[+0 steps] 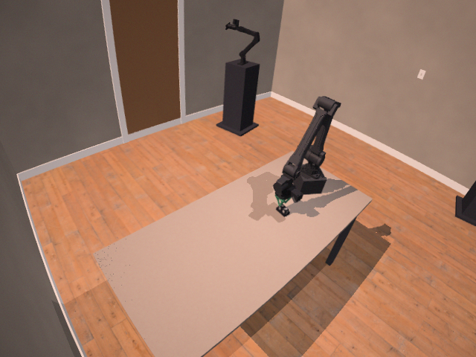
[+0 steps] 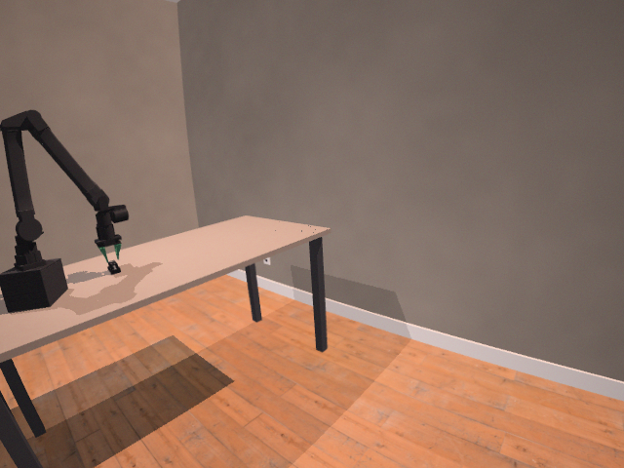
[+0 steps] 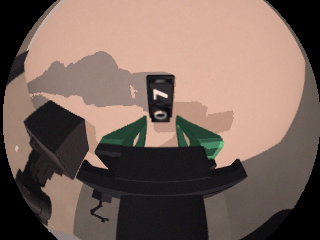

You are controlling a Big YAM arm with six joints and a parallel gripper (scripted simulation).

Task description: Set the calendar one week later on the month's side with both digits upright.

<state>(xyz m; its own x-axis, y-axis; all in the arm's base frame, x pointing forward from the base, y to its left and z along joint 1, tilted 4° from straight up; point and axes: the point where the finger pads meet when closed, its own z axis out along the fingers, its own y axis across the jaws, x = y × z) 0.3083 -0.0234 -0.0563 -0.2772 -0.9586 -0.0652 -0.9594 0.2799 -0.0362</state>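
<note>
My hand is 2 cm to the right of the dark calendar tray and 5 cm above it.
</note>
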